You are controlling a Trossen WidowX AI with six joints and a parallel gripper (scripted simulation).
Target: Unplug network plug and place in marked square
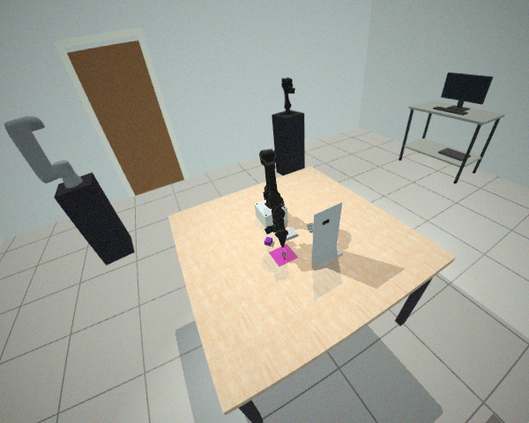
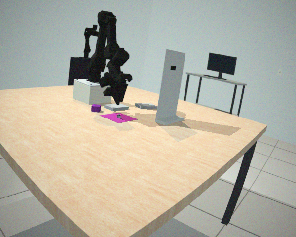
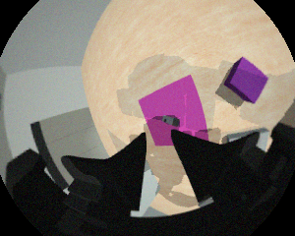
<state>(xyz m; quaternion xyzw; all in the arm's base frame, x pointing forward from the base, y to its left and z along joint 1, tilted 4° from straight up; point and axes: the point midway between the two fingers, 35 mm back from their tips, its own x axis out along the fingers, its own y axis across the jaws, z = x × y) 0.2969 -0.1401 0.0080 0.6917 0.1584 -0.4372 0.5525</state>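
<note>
Right now the network plug is 5 cm below my gripper tip and 1 cm ahead of it. The rest, counted from my gripper tip: upright panel (17 cm to the left, 15 cm ahead, 8 cm above); then magenta marked square (6 cm below).
</note>
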